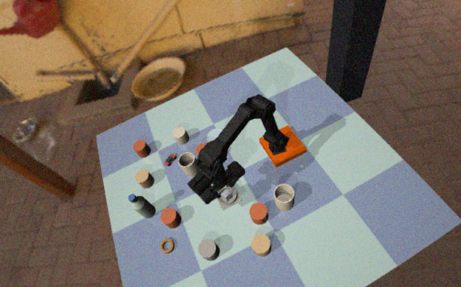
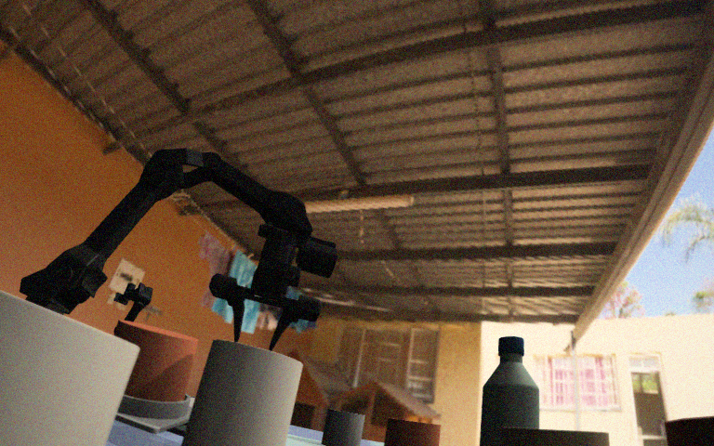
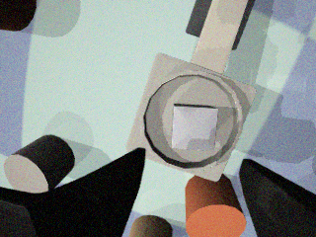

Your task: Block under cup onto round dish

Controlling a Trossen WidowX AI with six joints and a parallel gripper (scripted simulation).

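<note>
My gripper tip is 4 cm above the pale grey block and 1 cm to the left of it. Also, from my gripper tip: grey balance (13 cm to the right, 9 cm below, 2 cm ahead); then pale round dish (38 cm to the right, 13 cm below, 2 cm behind); then bottle (37 cm ahead, 9 cm to the right, 2 cm below).
</note>
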